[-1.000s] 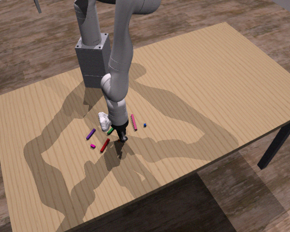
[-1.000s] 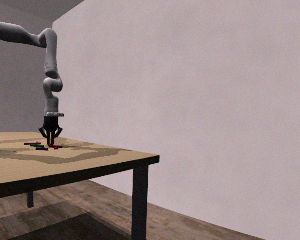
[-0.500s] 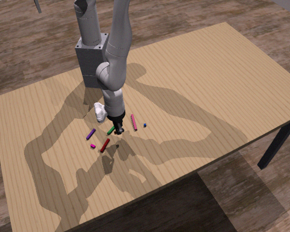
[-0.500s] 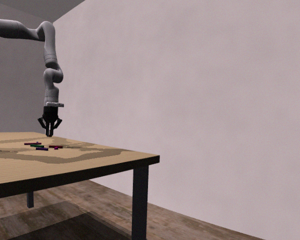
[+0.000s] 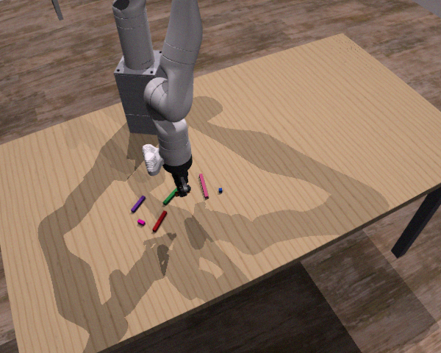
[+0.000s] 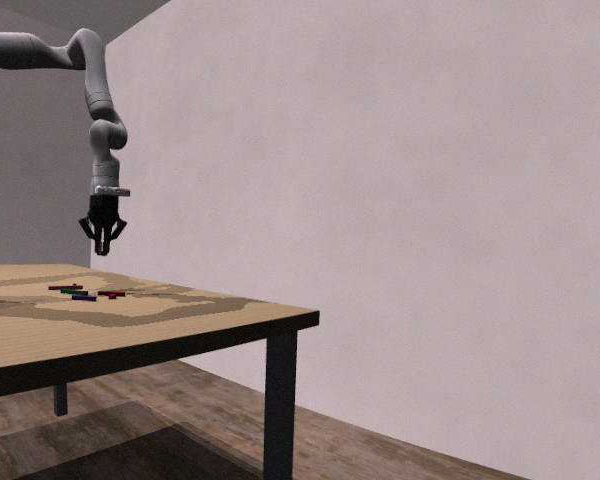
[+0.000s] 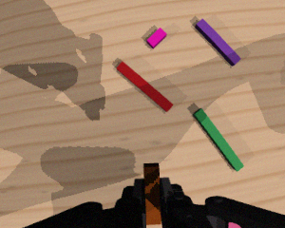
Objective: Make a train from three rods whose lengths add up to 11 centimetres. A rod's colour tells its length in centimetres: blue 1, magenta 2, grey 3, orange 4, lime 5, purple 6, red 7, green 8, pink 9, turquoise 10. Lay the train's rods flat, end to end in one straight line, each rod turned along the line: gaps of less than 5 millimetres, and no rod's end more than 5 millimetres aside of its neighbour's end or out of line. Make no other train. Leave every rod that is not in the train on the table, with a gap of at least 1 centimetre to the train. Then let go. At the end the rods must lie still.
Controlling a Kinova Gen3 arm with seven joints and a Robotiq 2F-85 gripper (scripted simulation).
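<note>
Right now my hand is 13 cm to the right of the blue rod and 11 cm above it. Round my hand: orange rod 1 cm below; then red rod 2 cm behind, 8 cm to the right, 11 cm below; then green rod 8 cm behind, 1 cm to the left, 11 cm below.
</note>
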